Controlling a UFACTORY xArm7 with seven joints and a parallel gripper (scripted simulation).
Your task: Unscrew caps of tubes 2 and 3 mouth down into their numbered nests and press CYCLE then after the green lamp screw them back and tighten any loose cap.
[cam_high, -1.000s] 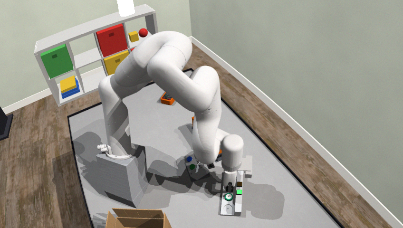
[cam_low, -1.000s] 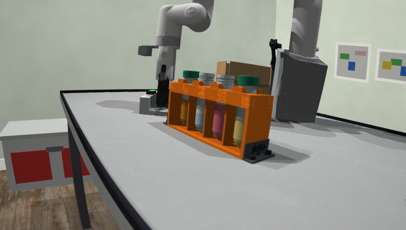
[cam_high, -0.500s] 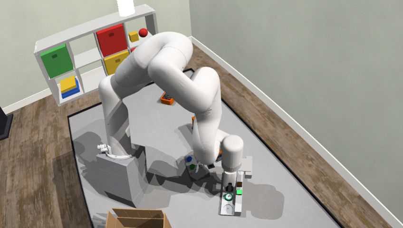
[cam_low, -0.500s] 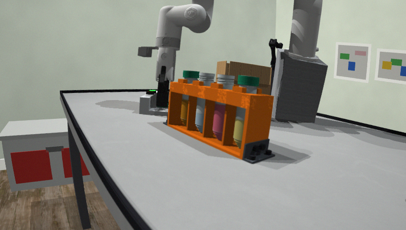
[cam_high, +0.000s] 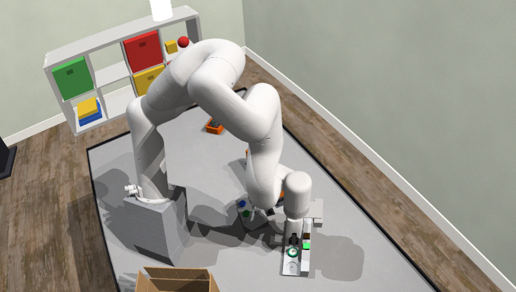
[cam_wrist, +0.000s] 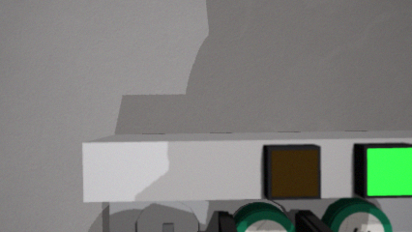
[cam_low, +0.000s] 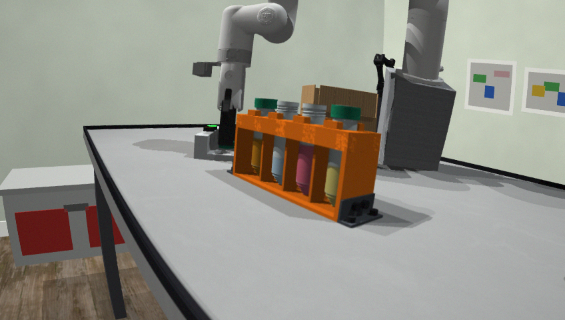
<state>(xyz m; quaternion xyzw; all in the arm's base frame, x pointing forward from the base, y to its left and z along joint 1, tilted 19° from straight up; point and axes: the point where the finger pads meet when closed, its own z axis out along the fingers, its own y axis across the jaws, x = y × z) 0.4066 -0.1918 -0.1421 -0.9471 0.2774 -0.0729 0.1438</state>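
The cap 3 is 40 mm to the right of my hand, 30 mm below it and 30 mm behind it. Round my hand: key housing: 160 mm to the left, 90 mm behind, 10 mm above; then green ready key: 140 mm to the left, 110 mm behind, 30 mm above; then cap 2: 20 mm below.
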